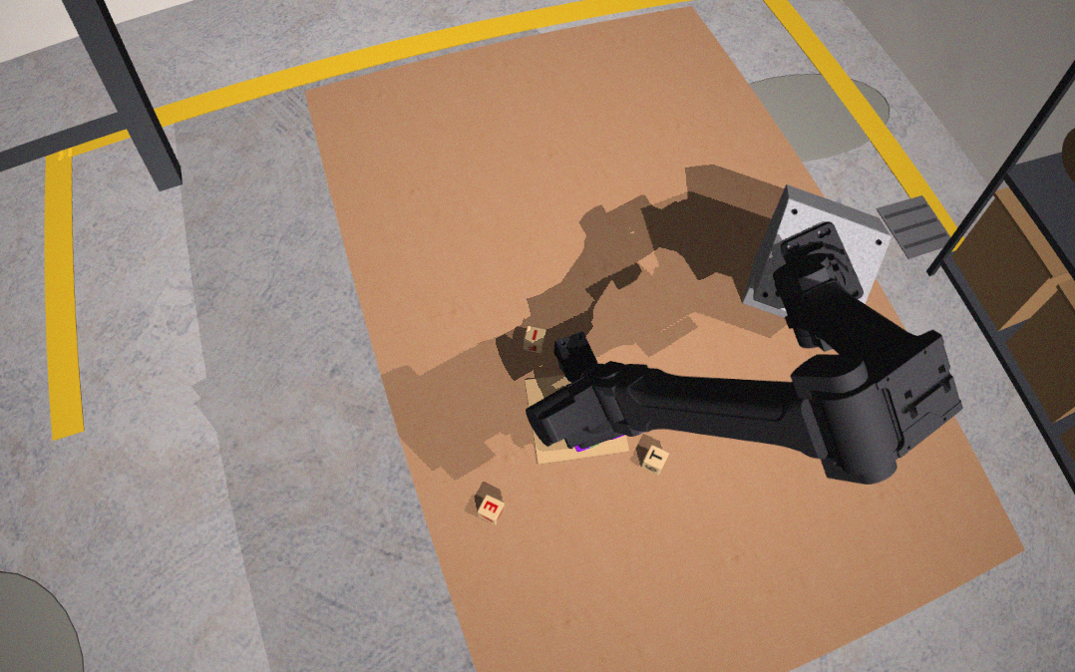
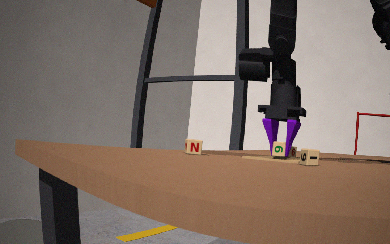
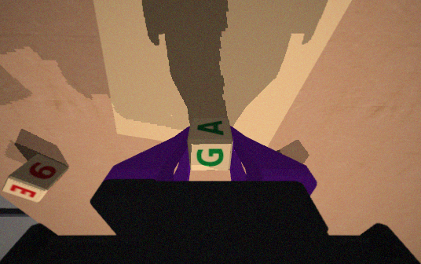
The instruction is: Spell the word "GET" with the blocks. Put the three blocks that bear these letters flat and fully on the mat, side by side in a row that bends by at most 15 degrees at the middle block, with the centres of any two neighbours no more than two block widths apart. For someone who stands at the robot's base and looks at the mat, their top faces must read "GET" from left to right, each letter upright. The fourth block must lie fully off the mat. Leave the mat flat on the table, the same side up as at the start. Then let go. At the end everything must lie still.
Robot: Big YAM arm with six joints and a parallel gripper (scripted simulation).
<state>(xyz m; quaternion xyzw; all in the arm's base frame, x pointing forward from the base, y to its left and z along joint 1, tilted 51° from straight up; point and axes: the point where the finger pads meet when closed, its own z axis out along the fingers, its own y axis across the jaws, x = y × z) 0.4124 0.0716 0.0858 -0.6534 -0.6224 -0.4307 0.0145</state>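
Now: the G block 1 cm above my hand. Round my hand: E block: 16 cm ahead, 8 cm to the left; square mat: 5 cm to the right, 2 cm below, 1 cm ahead.
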